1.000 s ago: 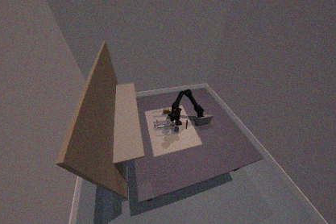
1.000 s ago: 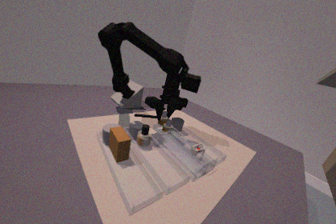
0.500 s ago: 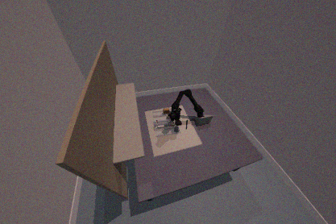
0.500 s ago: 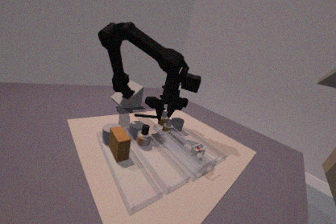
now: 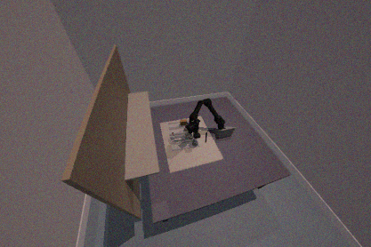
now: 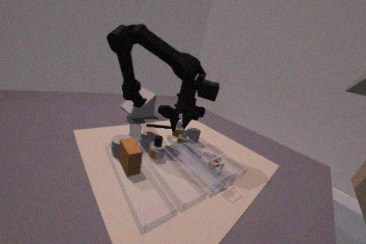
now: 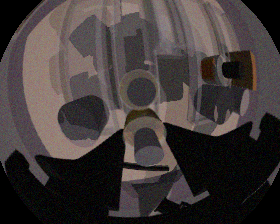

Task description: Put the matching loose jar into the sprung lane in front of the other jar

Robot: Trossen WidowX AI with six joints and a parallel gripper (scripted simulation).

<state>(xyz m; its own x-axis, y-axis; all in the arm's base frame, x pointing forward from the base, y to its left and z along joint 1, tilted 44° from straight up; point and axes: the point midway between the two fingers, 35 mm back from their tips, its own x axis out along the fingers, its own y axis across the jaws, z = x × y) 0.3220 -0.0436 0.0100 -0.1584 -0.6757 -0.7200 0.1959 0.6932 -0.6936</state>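
Now: the clear lane 140 mm ahead of my gripper tip, 60 mm to the right of it and 30 mm below it. From my gripper tip the other things lie so: orange-brown box 30 mm ahead, 230 mm to the right, 10 mm below; then tan wall panel 610 mm ahead, 90 mm to the right, 350 mm above.
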